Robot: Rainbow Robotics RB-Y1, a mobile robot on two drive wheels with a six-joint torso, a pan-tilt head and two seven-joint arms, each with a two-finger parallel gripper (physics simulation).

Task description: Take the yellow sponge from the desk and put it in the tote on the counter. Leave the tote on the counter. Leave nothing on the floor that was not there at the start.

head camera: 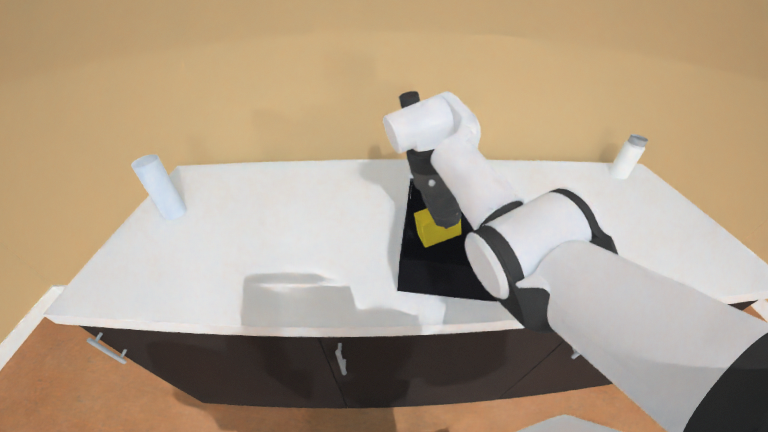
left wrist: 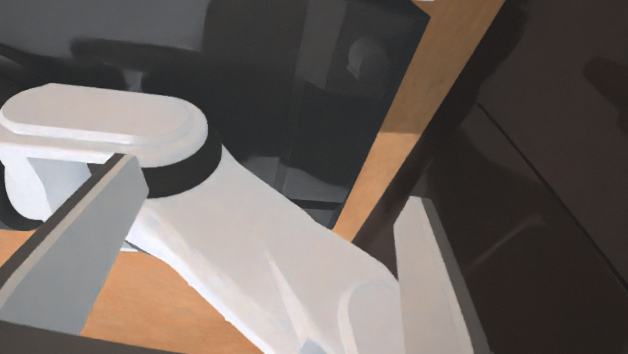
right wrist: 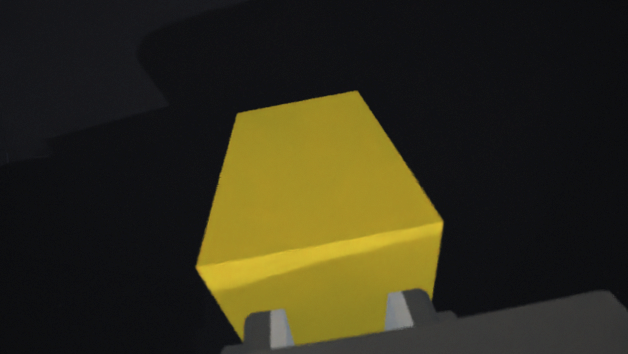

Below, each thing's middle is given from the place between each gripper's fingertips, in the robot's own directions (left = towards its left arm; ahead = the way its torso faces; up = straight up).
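Scene:
From my left hand: black tote point(head camera: 443, 269) 46 cm to the right, 45 cm ahead, 49 cm above; white bottle point(head camera: 631, 151) 52 cm above, 122 cm to the right, 62 cm ahead; yellow sponge point(head camera: 429, 233) 43 cm to the right, 46 cm ahead, 50 cm above. White bottle farthest from my left hand of the things named here, going by their middles.
From my right hand: black tote 1 cm to the right, 1 cm behind; white bottle 77 cm to the right, 16 cm ahead, 3 cm above. My right gripper: 1 cm below the yellow sponge, 2 cm to the right of it. By its middle, the black tote is nearer to my right gripper than to my left hand.

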